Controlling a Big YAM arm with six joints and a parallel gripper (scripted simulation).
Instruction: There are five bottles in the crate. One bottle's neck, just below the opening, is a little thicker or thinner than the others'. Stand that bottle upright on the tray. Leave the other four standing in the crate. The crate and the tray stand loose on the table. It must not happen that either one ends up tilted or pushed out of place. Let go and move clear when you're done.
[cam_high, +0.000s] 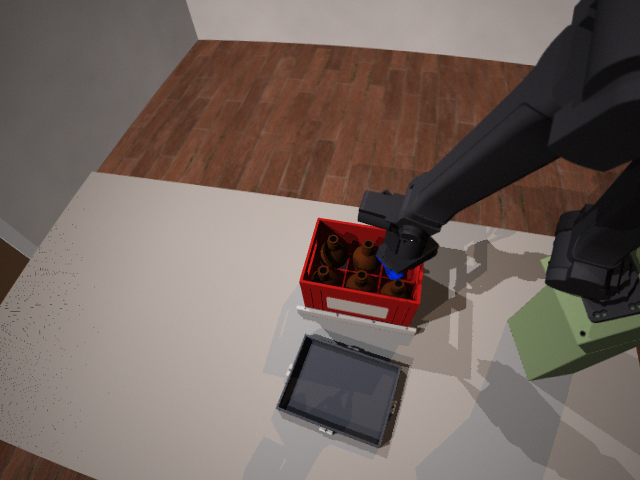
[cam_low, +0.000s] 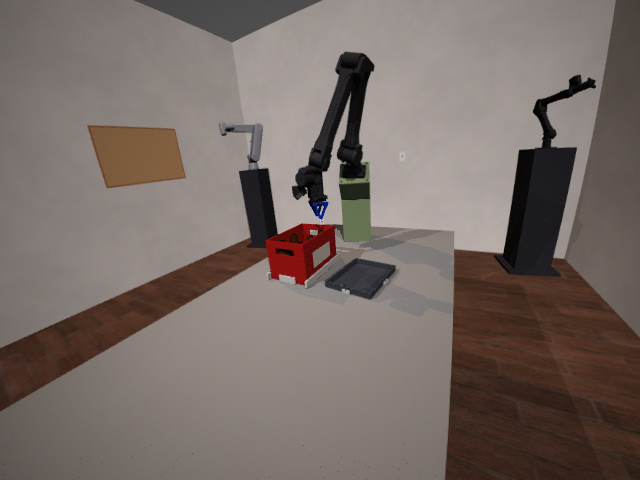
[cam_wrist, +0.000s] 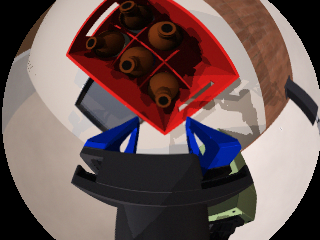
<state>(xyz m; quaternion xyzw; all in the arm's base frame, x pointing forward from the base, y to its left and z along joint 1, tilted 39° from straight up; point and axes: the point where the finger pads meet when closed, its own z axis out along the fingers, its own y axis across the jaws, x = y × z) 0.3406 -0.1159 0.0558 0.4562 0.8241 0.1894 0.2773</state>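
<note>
Right now the crate is 15 cm below my hand, 7 cm ahead of it and 6 cm to the right of it. From my hand the other things lie so: dark grey tray 22 cm below, 21 cm to the left, 13 cm ahead; brown bottle 17 cm ahead, 15 cm below, 3 cm to the right.
</note>
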